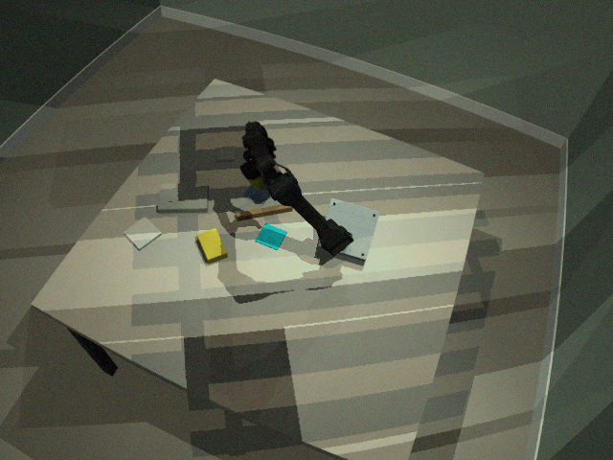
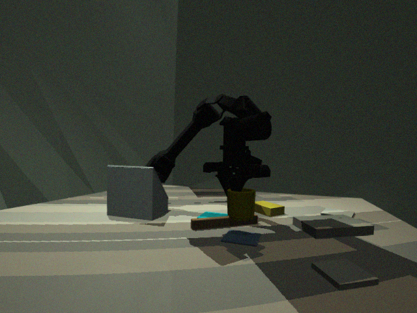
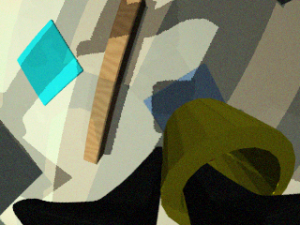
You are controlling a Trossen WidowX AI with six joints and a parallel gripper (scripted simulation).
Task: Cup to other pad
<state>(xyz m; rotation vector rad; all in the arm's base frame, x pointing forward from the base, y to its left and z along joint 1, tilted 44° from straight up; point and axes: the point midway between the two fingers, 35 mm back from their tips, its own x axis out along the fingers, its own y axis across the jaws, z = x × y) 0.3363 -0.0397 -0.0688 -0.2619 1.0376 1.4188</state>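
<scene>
My gripper tip is now 110 mm past the teal pad, 140 mm to the right of it and 90 mm above it. From my gripper tip the other things lie so: yellow cup (20 mm ahead, 10 mm to the right); then brown block (40 mm behind, 60 mm to the left, 80 mm below).
</scene>
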